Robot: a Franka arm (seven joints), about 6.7 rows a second.
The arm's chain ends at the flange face. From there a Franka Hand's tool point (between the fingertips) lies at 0.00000 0.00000 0.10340 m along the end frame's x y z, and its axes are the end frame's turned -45 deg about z.
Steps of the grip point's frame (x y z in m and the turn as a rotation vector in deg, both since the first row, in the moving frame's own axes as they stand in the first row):
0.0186 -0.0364 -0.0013 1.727 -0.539 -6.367
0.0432 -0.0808 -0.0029 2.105 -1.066 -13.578
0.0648 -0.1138 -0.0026 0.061 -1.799 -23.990
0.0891 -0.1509 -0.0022 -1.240 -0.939 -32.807
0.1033 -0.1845 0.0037 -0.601 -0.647 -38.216
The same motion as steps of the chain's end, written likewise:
-0.0096 -0.0375 -0.0012 0.840 -1.602 -6.367
-0.0224 -0.0868 -0.0028 0.735 -2.242 -13.578
-0.0328 -0.1289 -0.0025 -1.229 -1.315 -23.990
-0.0448 -0.1722 -0.0022 -1.541 0.213 -32.807
-0.0579 -0.2050 0.0037 -0.882 -0.033 -38.216

